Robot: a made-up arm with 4 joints. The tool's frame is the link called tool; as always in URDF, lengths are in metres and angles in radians. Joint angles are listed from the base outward. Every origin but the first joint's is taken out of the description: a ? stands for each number. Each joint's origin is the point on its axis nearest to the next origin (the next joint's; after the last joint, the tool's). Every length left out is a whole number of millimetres.
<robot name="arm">
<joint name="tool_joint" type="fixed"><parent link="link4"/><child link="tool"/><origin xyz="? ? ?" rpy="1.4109 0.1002 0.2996"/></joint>
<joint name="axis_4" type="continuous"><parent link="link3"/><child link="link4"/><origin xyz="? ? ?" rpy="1.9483 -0.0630 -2.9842"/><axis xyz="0 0 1"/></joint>
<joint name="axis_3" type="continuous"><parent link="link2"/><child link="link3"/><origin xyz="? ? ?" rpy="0.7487 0.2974 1.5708"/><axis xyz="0 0 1"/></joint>
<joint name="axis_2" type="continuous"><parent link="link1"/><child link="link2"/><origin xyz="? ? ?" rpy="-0.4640 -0.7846 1.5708"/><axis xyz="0 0 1"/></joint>
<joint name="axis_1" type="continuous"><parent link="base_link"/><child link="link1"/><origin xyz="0.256 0.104 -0.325" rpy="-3.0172 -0.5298 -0.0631"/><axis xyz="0 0 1"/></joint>
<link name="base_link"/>
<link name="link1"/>
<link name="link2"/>
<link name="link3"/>
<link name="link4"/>
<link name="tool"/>
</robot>
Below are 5 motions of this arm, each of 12 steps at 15 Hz.
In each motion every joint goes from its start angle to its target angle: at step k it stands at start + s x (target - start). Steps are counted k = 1, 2, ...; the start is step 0. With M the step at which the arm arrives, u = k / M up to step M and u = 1 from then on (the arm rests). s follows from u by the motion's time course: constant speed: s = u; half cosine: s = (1 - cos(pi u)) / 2; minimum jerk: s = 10 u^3 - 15 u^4 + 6 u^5.
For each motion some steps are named. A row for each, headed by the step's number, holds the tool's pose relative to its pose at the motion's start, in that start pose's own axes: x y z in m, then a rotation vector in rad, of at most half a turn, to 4 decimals.
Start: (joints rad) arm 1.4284 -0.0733 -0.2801 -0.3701
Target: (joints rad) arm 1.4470 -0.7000 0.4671 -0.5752
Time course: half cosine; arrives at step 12
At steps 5, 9, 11, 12:
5: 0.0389 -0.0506 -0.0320 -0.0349 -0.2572 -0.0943
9: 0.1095 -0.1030 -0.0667 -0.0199 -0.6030 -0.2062
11: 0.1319 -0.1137 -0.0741 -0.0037 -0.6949 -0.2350
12: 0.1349 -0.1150 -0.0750 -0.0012 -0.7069 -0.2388

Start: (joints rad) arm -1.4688 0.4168 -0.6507 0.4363
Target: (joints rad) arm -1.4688 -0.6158 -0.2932 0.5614
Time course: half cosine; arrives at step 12
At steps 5, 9, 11, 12:
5: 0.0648 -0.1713 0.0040 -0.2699 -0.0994 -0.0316
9: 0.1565 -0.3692 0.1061 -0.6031 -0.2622 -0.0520
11: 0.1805 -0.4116 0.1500 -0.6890 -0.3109 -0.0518
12: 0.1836 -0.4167 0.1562 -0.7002 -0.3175 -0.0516

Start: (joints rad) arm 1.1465 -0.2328 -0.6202 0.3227
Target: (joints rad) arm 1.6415 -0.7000 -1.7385 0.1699
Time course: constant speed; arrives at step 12
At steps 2, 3, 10, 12:
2: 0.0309 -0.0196 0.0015 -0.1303 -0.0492 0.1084
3: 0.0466 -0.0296 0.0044 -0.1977 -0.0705 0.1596
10: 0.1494 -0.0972 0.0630 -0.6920 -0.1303 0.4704
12: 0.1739 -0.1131 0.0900 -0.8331 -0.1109 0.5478

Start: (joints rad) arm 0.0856 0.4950 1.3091 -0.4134
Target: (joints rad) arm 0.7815 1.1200 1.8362 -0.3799
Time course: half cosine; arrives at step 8
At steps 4, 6, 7, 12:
4: -0.2064 0.0818 0.0905 -0.2644 0.2134 -0.7266
6: -0.2843 0.1817 0.1709 -0.5372 0.3643 -1.1866
7: -0.2962 0.2146 0.1954 -0.6370 0.4097 -1.3149
12: -0.2991 0.2262 0.2039 -0.6740 0.4255 -1.3582

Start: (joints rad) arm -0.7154 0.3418 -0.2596 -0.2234
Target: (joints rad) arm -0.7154 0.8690 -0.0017 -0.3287
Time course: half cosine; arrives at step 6
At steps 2, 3, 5, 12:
2: -0.0287 0.0580 0.0208 0.0654 0.0277 -0.1673
3: -0.0489 0.1173 0.0471 0.1209 0.0583 -0.3373
5: -0.0625 0.2195 0.1035 0.1929 0.1194 -0.6363
12: -0.0621 0.2349 0.1133 0.2012 0.1299 -0.6829

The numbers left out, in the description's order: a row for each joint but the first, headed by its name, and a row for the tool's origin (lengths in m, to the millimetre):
tool: 0.152 -0.019 0.000
axis_4: 0.261 0.047 0.000
axis_3: 0.218 0.311 0.000
axis_2: -0.117 0.021 0.000

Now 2 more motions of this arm.
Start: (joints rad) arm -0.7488 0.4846 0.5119 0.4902
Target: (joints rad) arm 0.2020 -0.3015 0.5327 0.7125
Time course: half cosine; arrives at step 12
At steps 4, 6, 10, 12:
4: 0.0506 0.0786 -0.0535 0.1254 -0.0034 0.1341
6: 0.1005 0.1746 -0.0889 0.2501 -0.0358 0.2517
10: 0.1836 0.3590 -0.0925 0.4582 -0.1503 0.4015
12: 0.1961 0.3870 -0.0859 0.4889 -0.1734 0.4174

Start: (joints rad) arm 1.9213 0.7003 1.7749 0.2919
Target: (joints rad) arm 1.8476 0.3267 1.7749 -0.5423
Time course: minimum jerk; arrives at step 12
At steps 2, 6, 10, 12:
2: 0.0024 0.0023 0.0039 0.0046 -0.0296 0.0103
6: 0.0218 0.0292 0.0491 0.1020 -0.4094 0.1388
10: 0.0256 0.0473 0.0779 0.2676 -0.7686 0.2480
12: 0.0256 0.0482 0.0793 0.2830 -0.7949 0.2551

